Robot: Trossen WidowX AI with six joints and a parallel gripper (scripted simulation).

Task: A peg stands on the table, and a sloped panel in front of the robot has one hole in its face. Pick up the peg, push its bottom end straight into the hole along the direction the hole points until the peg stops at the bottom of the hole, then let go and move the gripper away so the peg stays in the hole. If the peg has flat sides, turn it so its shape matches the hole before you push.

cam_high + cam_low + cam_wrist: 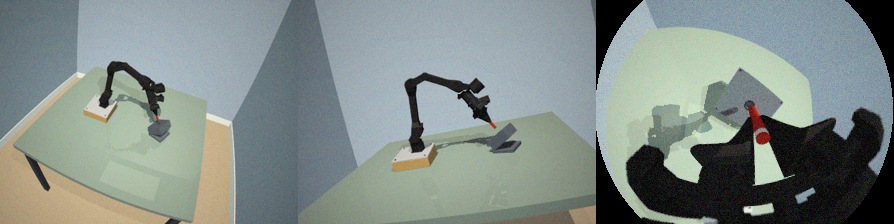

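Right now the grey sloped panel is 5 cm ahead of my gripper tip, 2 cm to the right of it and 8 cm below it. From my gripper tip the other things lie so: red peg: 1 cm behind, 1 cm above.
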